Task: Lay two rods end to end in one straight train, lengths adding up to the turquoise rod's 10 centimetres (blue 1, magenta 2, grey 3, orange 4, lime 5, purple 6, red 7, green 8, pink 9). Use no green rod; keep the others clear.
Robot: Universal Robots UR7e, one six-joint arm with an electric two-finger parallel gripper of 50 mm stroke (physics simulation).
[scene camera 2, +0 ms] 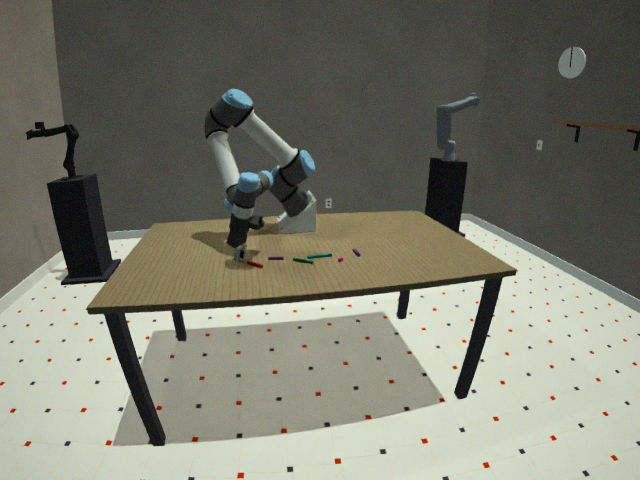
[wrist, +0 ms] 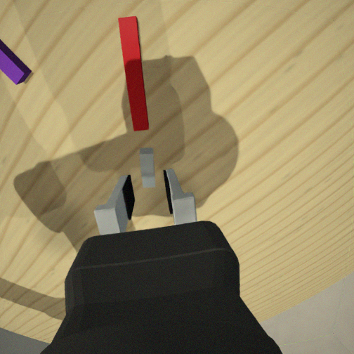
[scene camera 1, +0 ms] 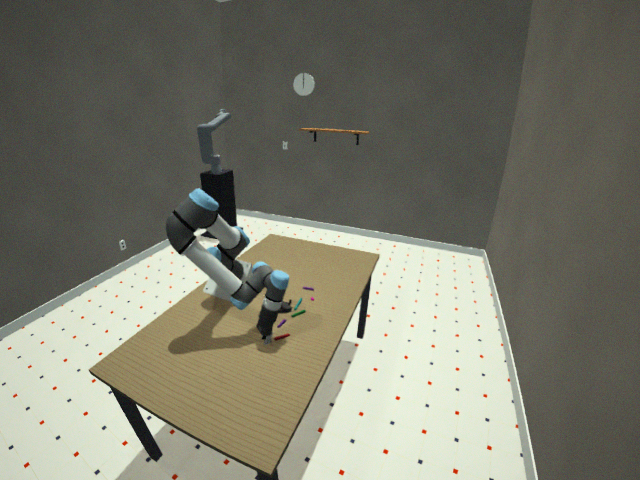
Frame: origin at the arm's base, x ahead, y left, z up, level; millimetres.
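Seen in the pictures: gripper, fingertip midpoint: point(scene camera 2: 238, 259) point(scene camera 1: 265, 341); arm's base at its link origin: point(scene camera 2: 300, 206).
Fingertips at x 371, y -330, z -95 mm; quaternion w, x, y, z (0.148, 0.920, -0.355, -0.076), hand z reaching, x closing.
Offsets run from my fingertips to a thing's top centre. Level surfaces: height alone.
The grey rod point(wrist: 147, 167) lies between my open fingertips and reaches out past them. My gripper point(scene camera 1: 266, 339) point(scene camera 2: 239, 255) point(wrist: 148, 185) is open, low over the table, holding nothing. The red rod {dx +57, dy +59, dz +1 mm} point(scene camera 1: 282, 336) point(scene camera 2: 254, 264) point(wrist: 134, 75) lies flat ahead of the grey rod, roughly in line, with a small gap between their ends. The turquoise rod {dx +34, dy +321, dz +1 mm} point(scene camera 1: 298, 303) point(scene camera 2: 319, 256) lies farther along the table, near the green rod {dx +64, dy +246, dz +1 mm} point(scene camera 1: 298, 313) point(scene camera 2: 303, 260). In the scene views the grey rod is hard to make out at the fingers.
A purple rod {dx +17, dy +147, dz +1 mm} point(scene camera 1: 281, 323) point(scene camera 2: 276, 258) point(wrist: 14, 65) lies beside the red rod, between it and the green one. A magenta rod {dx +88, dy +390, dz +1 mm} point(scene camera 1: 312, 298) point(scene camera 2: 340, 259) and another purple rod {dx +34, dy +478, dz +1 mm} point(scene camera 1: 308, 288) point(scene camera 2: 356, 252) lie beyond the turquoise rod on the wooden table {dz -9 mm} point(scene camera 1: 206, 392) point(scene camera 2: 403, 268).
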